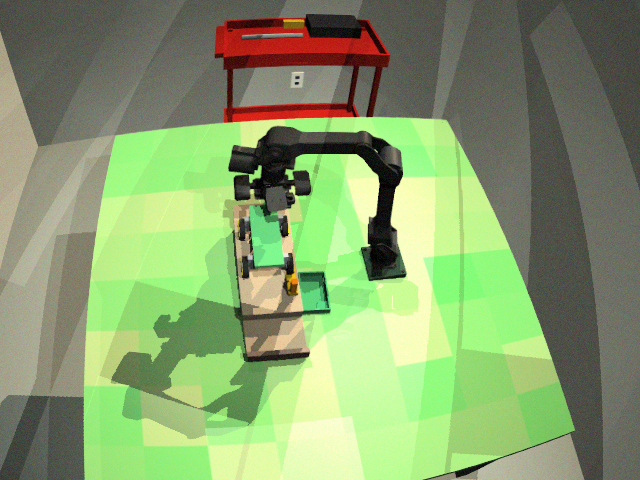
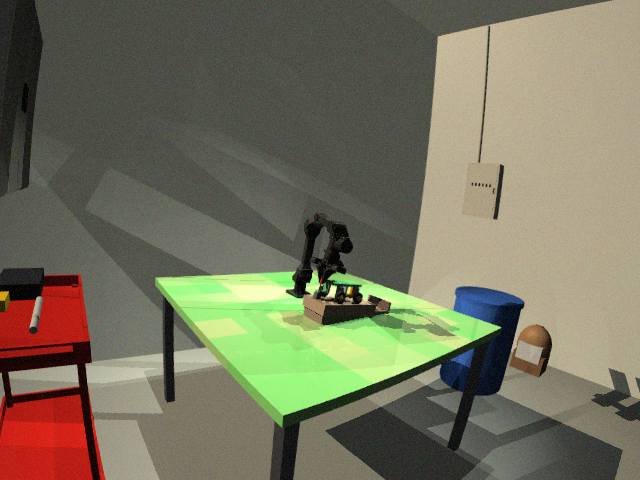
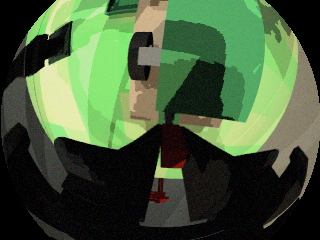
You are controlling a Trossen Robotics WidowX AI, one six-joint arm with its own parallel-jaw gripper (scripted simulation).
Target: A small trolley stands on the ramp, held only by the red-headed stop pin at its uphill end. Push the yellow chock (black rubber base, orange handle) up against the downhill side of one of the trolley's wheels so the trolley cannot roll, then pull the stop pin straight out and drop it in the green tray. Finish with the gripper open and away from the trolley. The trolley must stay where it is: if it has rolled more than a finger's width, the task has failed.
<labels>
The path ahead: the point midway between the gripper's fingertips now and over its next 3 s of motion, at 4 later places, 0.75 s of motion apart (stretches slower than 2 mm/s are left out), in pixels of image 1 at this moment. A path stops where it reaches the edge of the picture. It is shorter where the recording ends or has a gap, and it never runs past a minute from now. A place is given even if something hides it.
The gripper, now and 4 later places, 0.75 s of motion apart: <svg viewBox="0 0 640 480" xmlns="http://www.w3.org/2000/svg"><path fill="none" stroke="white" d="M270 199L270 196L270 191L277 184L300 183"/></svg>
</labels>
